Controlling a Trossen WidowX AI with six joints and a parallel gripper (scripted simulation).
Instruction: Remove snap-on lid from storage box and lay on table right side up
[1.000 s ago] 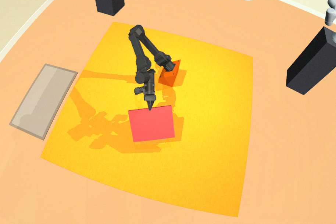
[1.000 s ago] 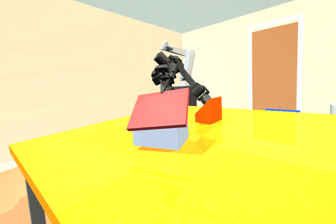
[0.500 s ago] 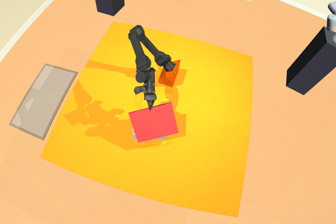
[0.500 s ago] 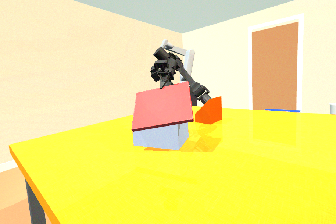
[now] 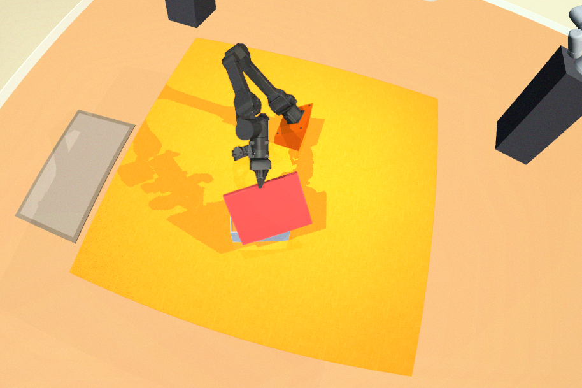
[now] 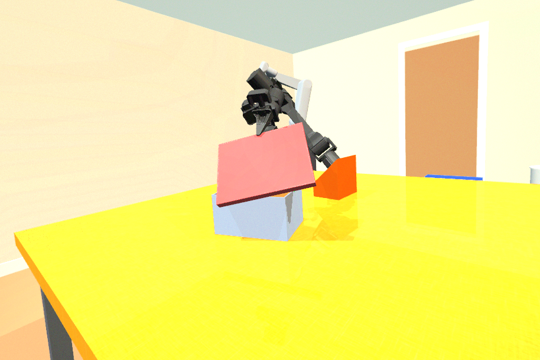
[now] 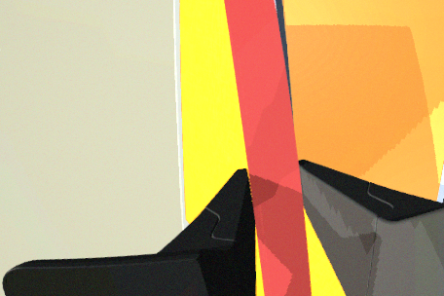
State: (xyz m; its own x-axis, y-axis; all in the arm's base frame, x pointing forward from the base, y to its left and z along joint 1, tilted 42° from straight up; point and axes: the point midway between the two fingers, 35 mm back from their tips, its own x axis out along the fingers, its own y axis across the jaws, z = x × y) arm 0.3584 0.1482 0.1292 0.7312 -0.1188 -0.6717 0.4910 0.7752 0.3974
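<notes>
Now: gripper tip 3 cm short of the red lid, 5 cm to the right of it and 6 cm above it. Round my gripper tip: pale blue storage box 2 cm ahead, 1 cm to the left, 19 cm below.
</notes>
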